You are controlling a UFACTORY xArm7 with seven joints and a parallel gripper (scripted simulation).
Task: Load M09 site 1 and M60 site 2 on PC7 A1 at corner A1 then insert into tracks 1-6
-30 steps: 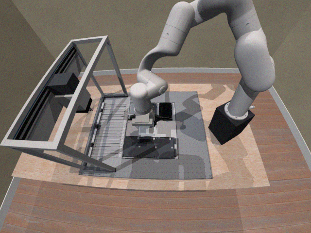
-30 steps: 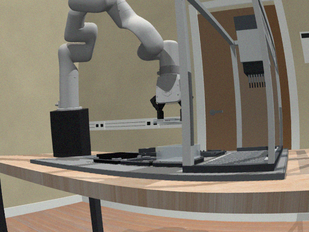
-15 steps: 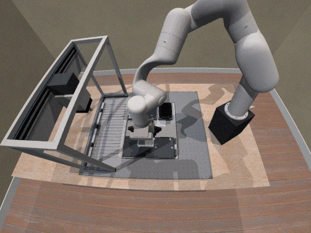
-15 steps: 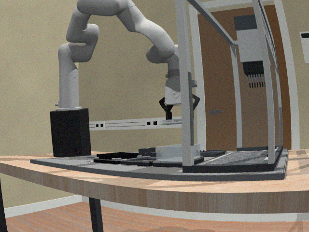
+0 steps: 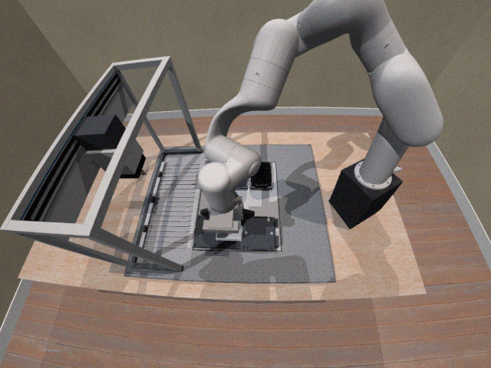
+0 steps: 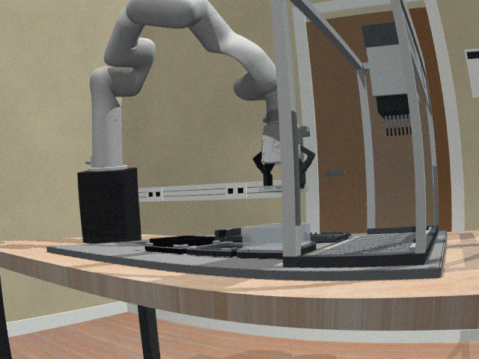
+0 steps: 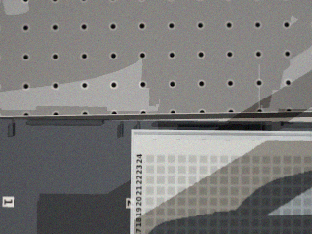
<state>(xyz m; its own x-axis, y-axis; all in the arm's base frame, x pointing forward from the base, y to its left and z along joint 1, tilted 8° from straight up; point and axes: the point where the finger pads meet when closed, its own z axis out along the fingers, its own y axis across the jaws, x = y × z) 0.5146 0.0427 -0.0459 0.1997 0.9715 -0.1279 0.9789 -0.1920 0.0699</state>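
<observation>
The dark carrier PC7 is 120 mm below my hand. Also, from my hand: 384-well plate M60: 10 mm below; nest S2: 260 mm to the right, 130 mm below, 50 mm behind; deep-well block M09: 280 mm to the right, 110 mm below, 60 mm ahead.
</observation>
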